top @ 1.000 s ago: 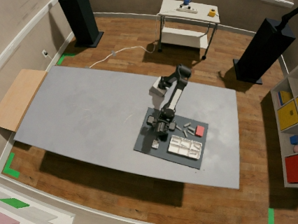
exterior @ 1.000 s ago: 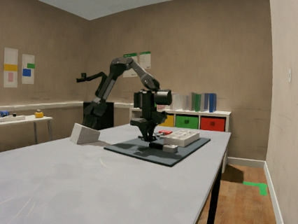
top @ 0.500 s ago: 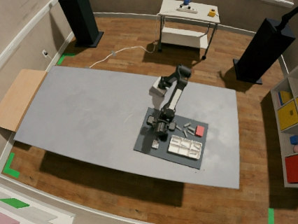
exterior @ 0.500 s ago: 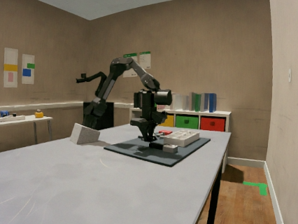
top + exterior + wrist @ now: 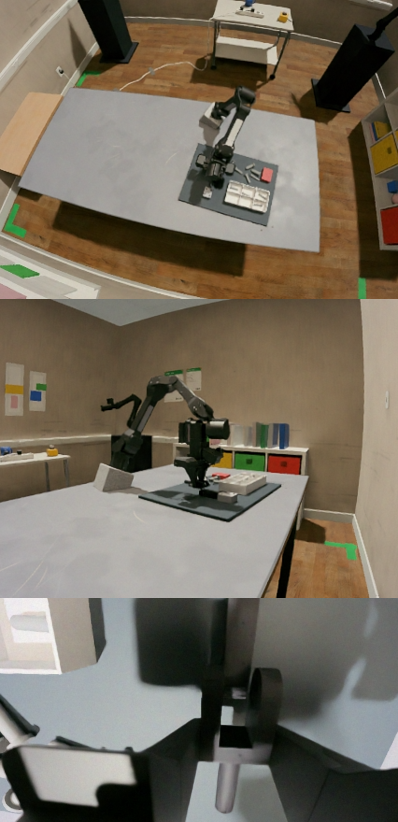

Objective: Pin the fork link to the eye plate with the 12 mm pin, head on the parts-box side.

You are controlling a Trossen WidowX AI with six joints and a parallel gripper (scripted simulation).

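My hand is 3 cm above the fork link. Also, from my hand: eye plate 4 cm ahead, 1 cm to the right, 6 cm below; then mat 4 cm ahead, 9 cm to the left, 7 cm below; then grey block 11 cm ahead, 2 cm to the right, 5 cm below.
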